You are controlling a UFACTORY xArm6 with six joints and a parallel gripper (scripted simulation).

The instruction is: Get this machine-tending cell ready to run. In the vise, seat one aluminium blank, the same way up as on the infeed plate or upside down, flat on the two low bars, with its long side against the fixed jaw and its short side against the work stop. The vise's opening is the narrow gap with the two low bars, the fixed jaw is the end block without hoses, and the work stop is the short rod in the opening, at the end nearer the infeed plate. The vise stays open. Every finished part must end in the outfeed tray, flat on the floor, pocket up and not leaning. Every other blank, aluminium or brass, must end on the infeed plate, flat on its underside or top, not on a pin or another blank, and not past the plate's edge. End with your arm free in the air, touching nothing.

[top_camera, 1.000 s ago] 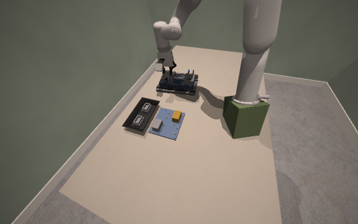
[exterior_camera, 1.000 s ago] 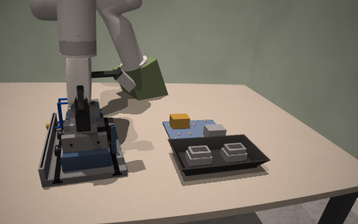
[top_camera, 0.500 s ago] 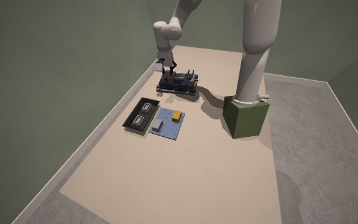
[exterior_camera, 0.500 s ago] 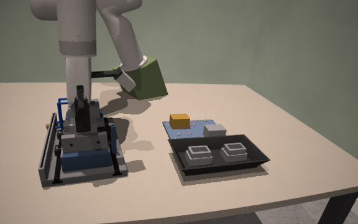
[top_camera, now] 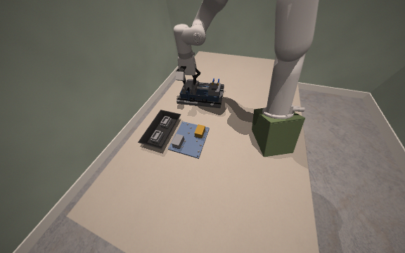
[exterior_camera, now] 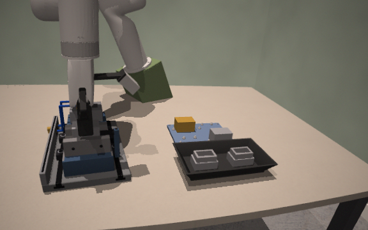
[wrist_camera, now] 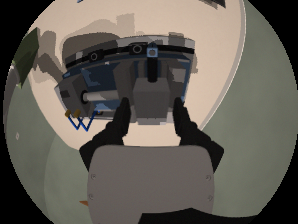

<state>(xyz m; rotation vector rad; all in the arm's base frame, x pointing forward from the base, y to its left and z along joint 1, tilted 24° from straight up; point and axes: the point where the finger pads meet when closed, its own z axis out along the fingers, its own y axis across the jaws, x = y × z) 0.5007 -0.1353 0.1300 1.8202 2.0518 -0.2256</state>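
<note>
Now: the vise 8 cm below my hand, 7 cm behind it and 1 cm to the right of it. The rest, counted from my hand: brass blank (29 cm to the left, 16 cm behind, 10 cm below).
</note>
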